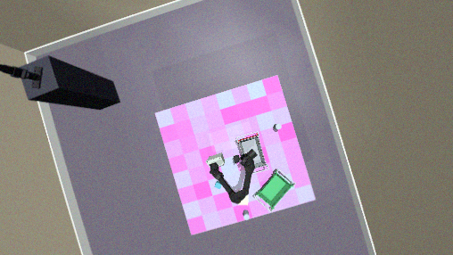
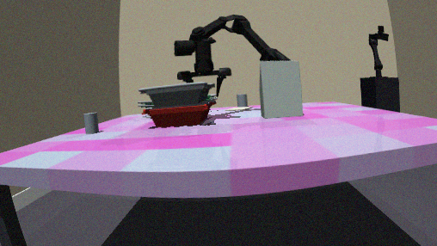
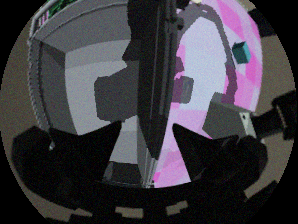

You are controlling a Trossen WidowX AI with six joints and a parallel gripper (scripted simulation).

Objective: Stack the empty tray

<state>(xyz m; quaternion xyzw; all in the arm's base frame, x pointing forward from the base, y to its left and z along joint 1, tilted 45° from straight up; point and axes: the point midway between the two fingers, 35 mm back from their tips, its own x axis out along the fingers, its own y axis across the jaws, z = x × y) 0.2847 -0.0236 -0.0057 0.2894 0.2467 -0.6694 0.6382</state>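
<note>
Right now the grey tray is 80 mm ahead of my gripper tip and 30 mm above it. The rest, counted from my gripper tip: cream slab 140 mm behind, 420 mm to the right, 80 mm below; then cyan block 330 mm behind, 210 mm to the right, 60 mm below.
</note>
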